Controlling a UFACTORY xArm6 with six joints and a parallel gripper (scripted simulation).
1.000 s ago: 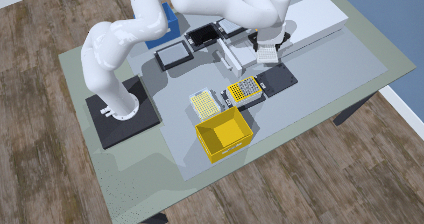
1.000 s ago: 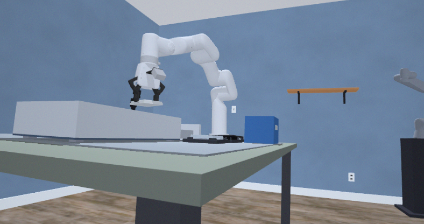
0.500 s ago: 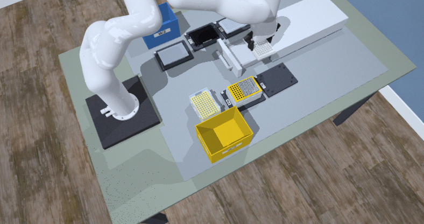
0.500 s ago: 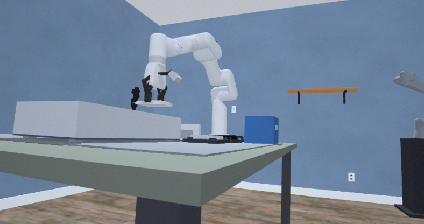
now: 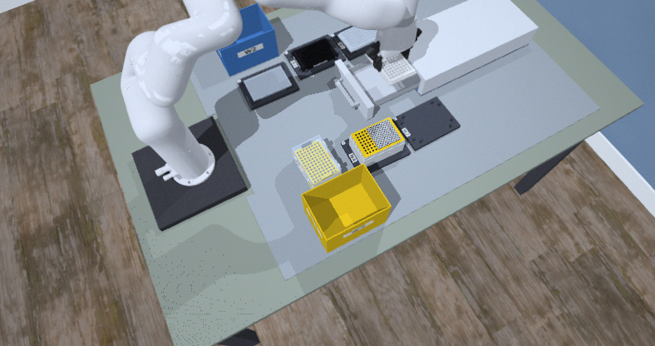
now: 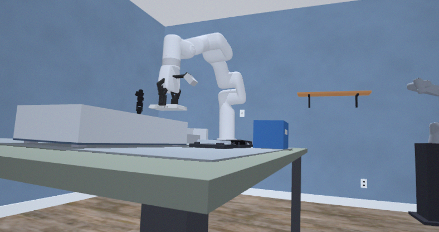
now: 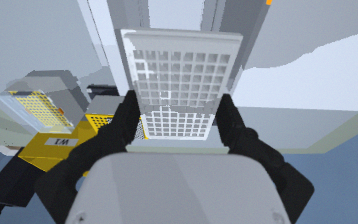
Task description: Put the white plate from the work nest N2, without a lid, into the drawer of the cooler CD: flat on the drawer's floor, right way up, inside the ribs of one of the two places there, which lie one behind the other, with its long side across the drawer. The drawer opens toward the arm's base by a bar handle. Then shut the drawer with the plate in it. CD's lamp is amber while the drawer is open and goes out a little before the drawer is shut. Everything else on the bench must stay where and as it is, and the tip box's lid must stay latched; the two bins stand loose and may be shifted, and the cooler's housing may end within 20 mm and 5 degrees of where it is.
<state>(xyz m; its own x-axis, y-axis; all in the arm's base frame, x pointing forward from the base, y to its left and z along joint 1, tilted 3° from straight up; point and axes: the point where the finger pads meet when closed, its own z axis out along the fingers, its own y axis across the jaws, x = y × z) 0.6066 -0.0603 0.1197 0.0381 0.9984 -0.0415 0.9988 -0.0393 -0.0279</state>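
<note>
Now: the drawer 2 cm ahead of my hand, 4 cm to the left of it and 14 cm below it. Round my hand: white plate: 1 cm below; cooler CD: 16 cm ahead, 3 cm to the left, 13 cm below; yellow tip rack: 14 cm behind, 15 cm to the right, 10 cm below.
</note>
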